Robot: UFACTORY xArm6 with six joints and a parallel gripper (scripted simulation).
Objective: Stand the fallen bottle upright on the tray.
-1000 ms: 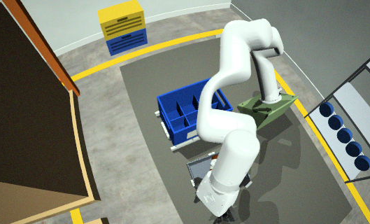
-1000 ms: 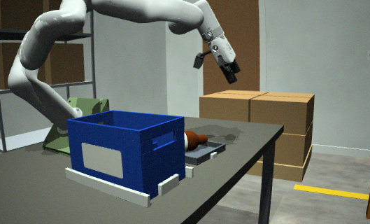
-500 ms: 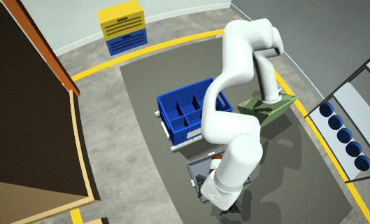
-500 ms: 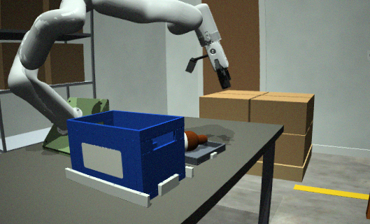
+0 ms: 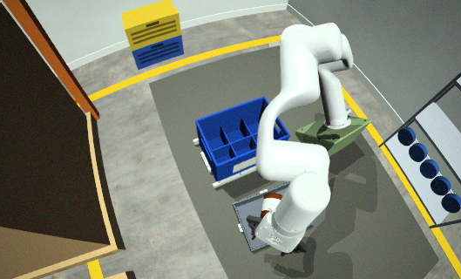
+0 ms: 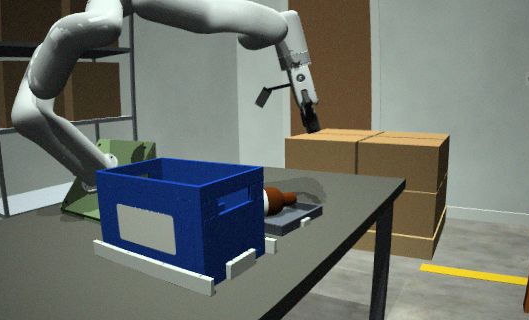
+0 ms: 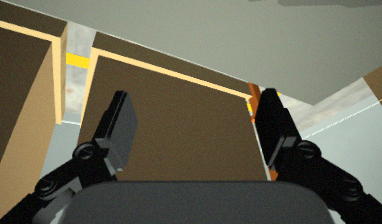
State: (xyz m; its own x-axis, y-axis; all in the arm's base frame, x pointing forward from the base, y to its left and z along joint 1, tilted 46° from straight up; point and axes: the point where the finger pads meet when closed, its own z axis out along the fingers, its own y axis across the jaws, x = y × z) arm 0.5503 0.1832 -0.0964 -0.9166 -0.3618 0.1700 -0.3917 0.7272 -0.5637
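Now: the brown bottle 90 mm behind my hand, 60 mm to the right of it and 190 mm below it. Also, from my hand: grey tray (110 mm behind, 60 mm to the right, 220 mm below); then blue crate (150 mm behind, 350 mm to the right, 150 mm below).
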